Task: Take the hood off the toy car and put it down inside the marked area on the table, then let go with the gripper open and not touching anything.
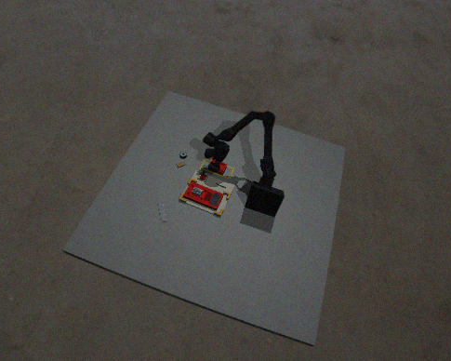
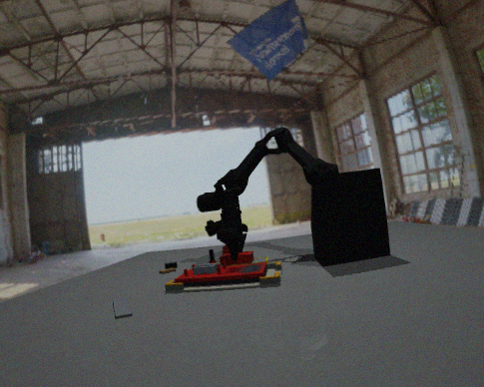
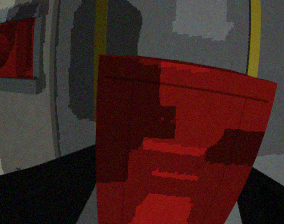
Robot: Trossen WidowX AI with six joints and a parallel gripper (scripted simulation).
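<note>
Now: the red hood right at my gripper tip. From my gripper tip the other things lie so: black wheel: 220 mm ahead, 20 mm to the right.
</note>
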